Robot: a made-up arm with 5 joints.
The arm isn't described. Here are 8 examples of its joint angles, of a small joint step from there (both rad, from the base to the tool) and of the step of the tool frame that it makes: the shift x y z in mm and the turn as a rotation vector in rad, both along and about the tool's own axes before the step.
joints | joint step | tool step
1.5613 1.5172 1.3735 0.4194 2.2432 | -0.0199 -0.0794 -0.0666 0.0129 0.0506 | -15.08 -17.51 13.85 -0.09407 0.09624 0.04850
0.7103 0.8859 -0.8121 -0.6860 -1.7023 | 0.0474 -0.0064 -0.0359 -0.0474 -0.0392 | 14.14 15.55 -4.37 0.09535 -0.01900 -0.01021
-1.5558 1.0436 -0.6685 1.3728 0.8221 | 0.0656 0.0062 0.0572 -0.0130 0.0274 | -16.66 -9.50 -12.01 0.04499 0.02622 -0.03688
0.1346 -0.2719 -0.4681 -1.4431 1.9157 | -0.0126 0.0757 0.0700 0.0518 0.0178 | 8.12 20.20 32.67 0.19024 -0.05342 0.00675
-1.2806 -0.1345 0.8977 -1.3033 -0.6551 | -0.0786 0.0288 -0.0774 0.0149 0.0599 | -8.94 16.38 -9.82 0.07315 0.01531 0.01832
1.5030 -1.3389 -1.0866 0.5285 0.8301 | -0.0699 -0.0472 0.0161 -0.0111 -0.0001 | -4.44 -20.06 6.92 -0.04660 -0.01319 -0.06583
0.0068 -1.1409 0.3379 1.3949 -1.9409 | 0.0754 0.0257 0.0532 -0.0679 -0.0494 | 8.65 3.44 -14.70 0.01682 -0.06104 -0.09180
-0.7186 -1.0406 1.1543 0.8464 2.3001 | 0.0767 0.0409 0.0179 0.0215 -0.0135 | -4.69 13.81 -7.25 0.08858 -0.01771 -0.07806
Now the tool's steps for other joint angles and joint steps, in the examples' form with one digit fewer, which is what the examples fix.
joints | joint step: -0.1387 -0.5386 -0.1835 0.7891 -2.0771 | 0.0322 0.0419 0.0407 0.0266 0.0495
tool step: 14.0 -10.4 -14.8 -0.0780 -0.0828 0.0455
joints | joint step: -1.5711 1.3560 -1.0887 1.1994 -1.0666 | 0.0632 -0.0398 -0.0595 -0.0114 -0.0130
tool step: 24.0 2.1 22.3 0.0953 -0.0571 -0.0754
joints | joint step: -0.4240 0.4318 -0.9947 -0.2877 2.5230 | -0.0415 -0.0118 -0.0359 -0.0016 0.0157
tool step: -3.5 -17.2 -1.5 -0.0512 0.0227 -0.0162
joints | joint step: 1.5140 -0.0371 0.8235 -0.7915 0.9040 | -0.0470 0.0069 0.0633 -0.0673 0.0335
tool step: 2.1 14.3 9.0 0.0325 -0.0341 0.0333
